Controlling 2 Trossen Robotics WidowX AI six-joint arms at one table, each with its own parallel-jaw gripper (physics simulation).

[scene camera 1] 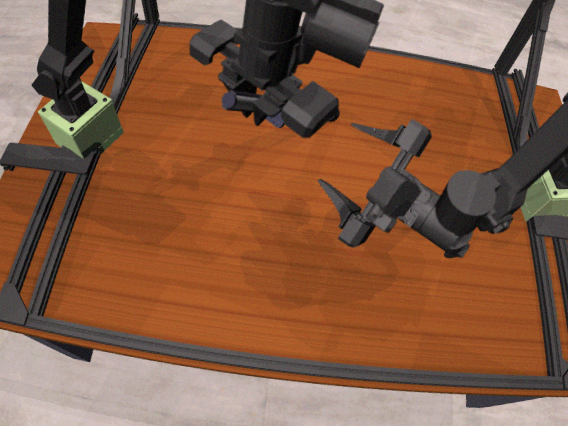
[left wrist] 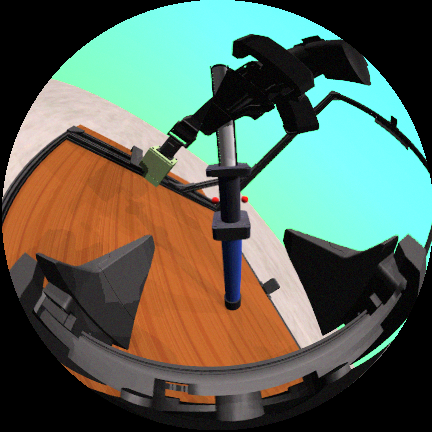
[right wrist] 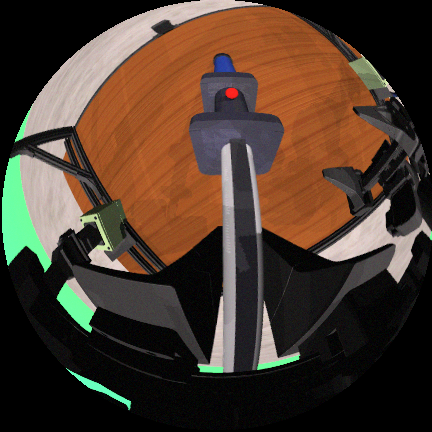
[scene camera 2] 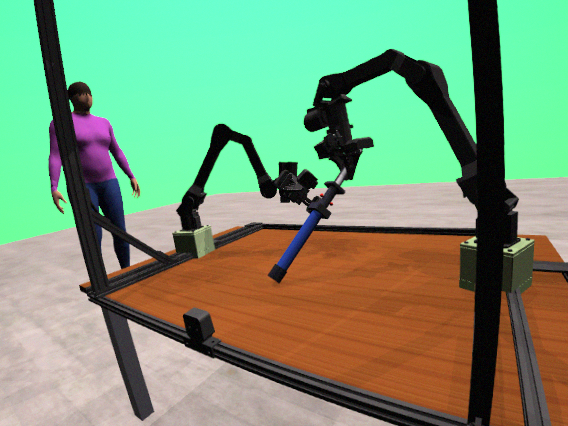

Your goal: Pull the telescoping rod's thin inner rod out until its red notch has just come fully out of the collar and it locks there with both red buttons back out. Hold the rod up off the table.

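Observation:
The telescoping rod's blue tube (scene camera 2: 298,244) (left wrist: 232,270) (right wrist: 223,64) hangs tilted, its black end cap above the table. Its dark collar (scene camera 2: 326,200) (left wrist: 230,192) has a flange at each end. Two red buttons show at its sides in the left wrist view, one button (right wrist: 231,93) in the right wrist view. The right gripper (scene camera 1: 266,114) (scene camera 2: 348,172) (right wrist: 241,229) is shut on the silver inner rod (scene camera 2: 341,176) (left wrist: 226,142) (right wrist: 228,200), which has a dark stripe. No red notch shows. The left gripper (scene camera 1: 335,152) (left wrist: 219,234) (right wrist: 339,140) is open and empty, facing the collar, apart from it.
The wooden table (scene camera 1: 200,280) (scene camera 2: 380,320) has a dark metal frame (scene camera 1: 250,356) along its edges. Green arm bases (scene camera 1: 85,127) (scene camera 2: 194,242) stand at both sides. A small black box (scene camera 2: 199,324) sits on the near rail in scene camera 2. A person (scene camera 2: 95,145) stands beyond the table there.

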